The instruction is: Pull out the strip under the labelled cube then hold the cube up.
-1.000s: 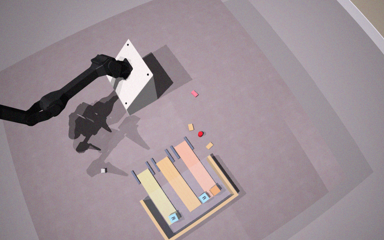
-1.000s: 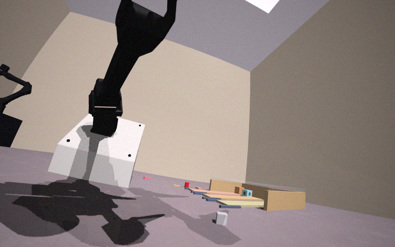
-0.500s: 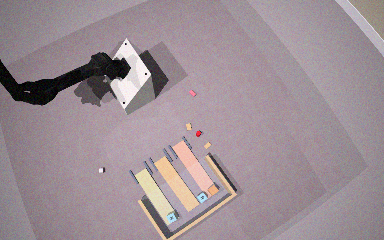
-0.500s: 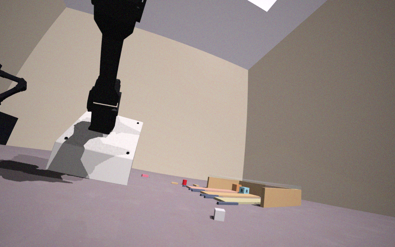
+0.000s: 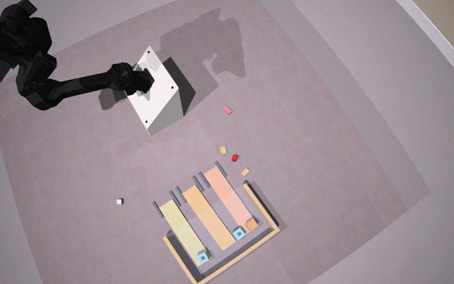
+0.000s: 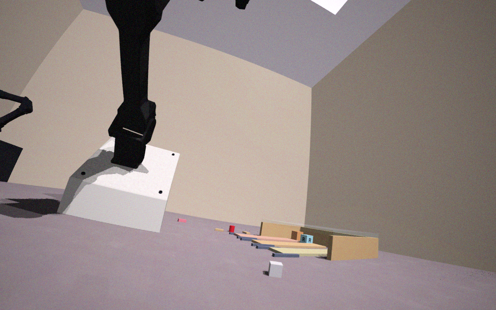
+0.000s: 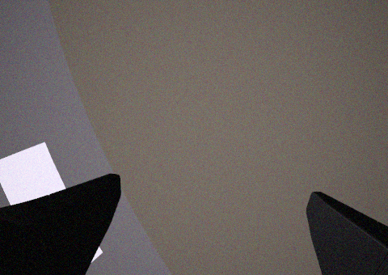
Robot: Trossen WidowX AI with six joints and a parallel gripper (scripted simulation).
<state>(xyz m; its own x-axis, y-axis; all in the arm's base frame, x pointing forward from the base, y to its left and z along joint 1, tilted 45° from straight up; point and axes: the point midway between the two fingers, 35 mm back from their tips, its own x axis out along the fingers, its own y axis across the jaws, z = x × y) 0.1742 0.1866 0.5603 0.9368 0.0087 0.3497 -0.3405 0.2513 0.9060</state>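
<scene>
The white cube lies 7 cm ahead of my gripper tip, 2 cm to the right of it and 68 cm below it. Round my gripper tip: pink block: 48 cm to the left, 69 cm below; red peg: 16 cm ahead, 40 cm to the left, 68 cm below.
</scene>
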